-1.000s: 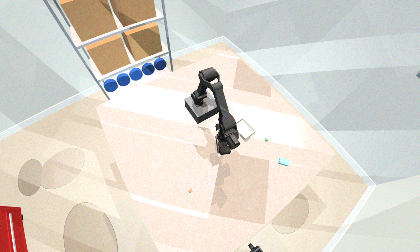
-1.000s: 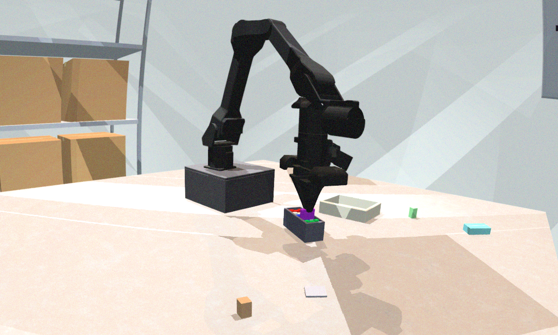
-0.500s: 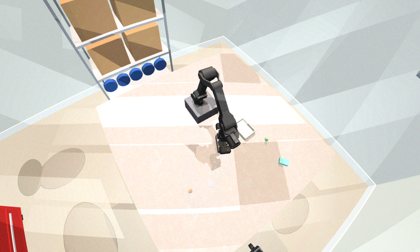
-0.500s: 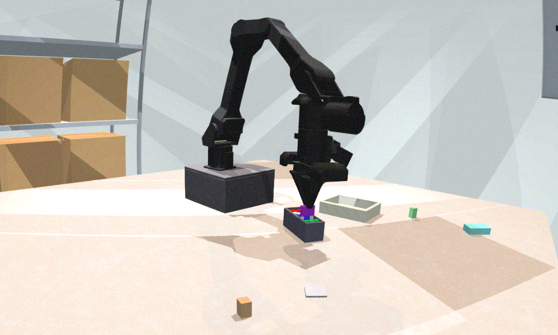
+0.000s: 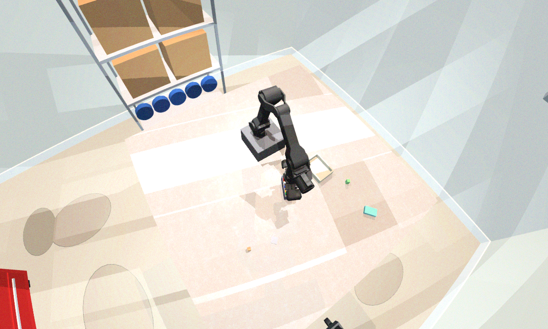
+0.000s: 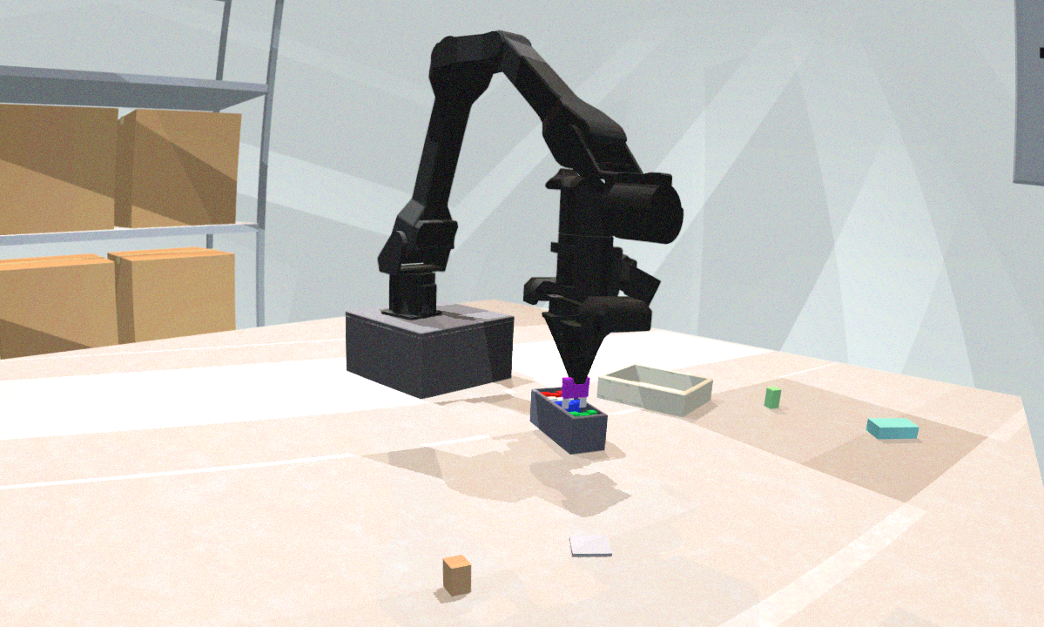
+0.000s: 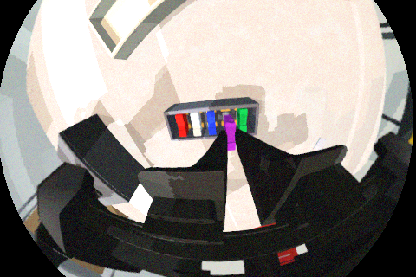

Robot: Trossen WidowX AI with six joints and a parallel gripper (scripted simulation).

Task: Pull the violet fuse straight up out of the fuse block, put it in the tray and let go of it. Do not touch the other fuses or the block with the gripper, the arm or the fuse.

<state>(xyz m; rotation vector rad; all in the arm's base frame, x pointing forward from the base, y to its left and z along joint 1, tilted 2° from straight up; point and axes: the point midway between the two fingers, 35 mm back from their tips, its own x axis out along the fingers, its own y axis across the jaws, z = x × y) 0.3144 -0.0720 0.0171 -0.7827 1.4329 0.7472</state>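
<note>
Right now the white tray is 21 cm to the left of my gripper tip, 6 cm below it and 1 cm ahead of it. Round my gripper tip: green block: 28 cm to the left, 16 cm ahead, 5 cm below; then white flat tile: 20 cm to the right, 14 cm ahead, 7 cm below; then violet fuse: 1 cm below.
</note>
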